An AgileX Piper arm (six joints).
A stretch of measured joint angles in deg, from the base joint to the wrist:
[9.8, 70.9, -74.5, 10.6, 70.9, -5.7]
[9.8, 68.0, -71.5, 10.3, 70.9, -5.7]
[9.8, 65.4, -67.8, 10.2, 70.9, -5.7]
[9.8, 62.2, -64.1, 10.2, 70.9, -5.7]
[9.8, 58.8, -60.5, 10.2, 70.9, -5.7]
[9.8, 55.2, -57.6, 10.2, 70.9, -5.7]
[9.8, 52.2, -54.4, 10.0, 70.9, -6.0]
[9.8, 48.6, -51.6, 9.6, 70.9, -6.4]
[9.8, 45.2, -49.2, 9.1, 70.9, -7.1]
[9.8, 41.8, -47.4, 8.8, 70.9, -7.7]
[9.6, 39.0, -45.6, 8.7, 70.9, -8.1]
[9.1, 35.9, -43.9, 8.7, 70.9, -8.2]
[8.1, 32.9, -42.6, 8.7, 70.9, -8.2]
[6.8, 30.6, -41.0, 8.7, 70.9, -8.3]
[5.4, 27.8, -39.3, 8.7, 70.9, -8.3]
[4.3, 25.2, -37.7, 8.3, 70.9, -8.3]
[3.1, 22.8, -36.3, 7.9, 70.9, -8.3]
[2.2, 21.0, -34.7, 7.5, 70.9, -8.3]
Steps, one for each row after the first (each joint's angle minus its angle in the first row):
[0.0, -2.9, 3.0, -0.3, 0.0, 0.0]
[0.0, -5.5, 6.7, -0.4, 0.0, 0.0]
[0.0, -8.7, 10.4, -0.4, 0.0, 0.0]
[0.0, -12.1, 14.0, -0.4, 0.0, 0.0]
[0.0, -15.7, 16.9, -0.4, 0.0, 0.0]
[0.0, -18.7, 20.1, -0.6, 0.0, -0.3]
[0.0, -22.3, 22.9, -1.0, 0.0, -0.7]
[0.0, -25.7, 25.3, -1.5, 0.0, -1.4]
[0.0, -29.1, 27.1, -1.8, 0.0, -2.0]
[-0.2, -31.9, 28.9, -1.9, 0.0, -2.4]
[-0.7, -35.0, 30.6, -1.9, 0.0, -2.5]
[-1.7, -38.0, 31.9, -1.9, 0.0, -2.5]
[-3.0, -40.3, 33.5, -1.9, 0.0, -2.6]
[-4.4, -43.1, 35.2, -1.9, 0.0, -2.6]
[-5.5, -45.7, 36.8, -2.3, 0.0, -2.6]
[-6.7, -48.1, 38.2, -2.7, 0.0, -2.6]
[-7.6, -49.9, 39.8, -3.1, 0.0, -2.6]

